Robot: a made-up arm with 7 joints.
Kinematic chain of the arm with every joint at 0, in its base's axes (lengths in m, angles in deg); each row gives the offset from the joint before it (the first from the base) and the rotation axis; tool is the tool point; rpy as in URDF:
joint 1: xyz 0 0 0.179 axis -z
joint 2: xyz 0 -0.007 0.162 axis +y
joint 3: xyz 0 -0.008 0.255 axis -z
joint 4: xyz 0 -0.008 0.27 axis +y
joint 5: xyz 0 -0.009 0.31 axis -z
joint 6: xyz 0 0 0.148 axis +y
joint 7: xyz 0 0 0.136 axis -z
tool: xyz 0 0 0 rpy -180 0 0
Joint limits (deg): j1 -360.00..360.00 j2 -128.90..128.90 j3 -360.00..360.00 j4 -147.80..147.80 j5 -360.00..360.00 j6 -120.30..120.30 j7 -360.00..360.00
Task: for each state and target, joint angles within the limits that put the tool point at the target. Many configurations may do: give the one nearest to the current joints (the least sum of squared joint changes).
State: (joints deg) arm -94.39 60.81 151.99 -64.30 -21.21 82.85 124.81
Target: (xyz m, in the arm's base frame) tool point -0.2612 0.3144 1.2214
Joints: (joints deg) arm -108.61 10.44 139.69 -48.82 -14.00 83.85 124.81
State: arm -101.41 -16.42 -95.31 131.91 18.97 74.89 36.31
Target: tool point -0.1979 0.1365 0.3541
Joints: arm -91.05 13.19 -74.18 142.32 27.30 59.97 36.31
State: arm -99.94 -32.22 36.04 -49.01 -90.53 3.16 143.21
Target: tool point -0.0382 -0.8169 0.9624
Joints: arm -102.95 -30.92 34.85 -45.97 -90.50 2.75 143.21
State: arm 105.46 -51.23 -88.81 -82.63 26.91 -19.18 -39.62
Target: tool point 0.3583 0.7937 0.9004
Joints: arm 144.68 -52.54 -87.57 -43.80 27.73 -10.70 -39.62
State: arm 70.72 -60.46 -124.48 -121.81 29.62 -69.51 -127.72
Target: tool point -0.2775 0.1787 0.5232
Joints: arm 102.03 -75.79 -125.30 -124.58 29.30 -82.43 -127.72
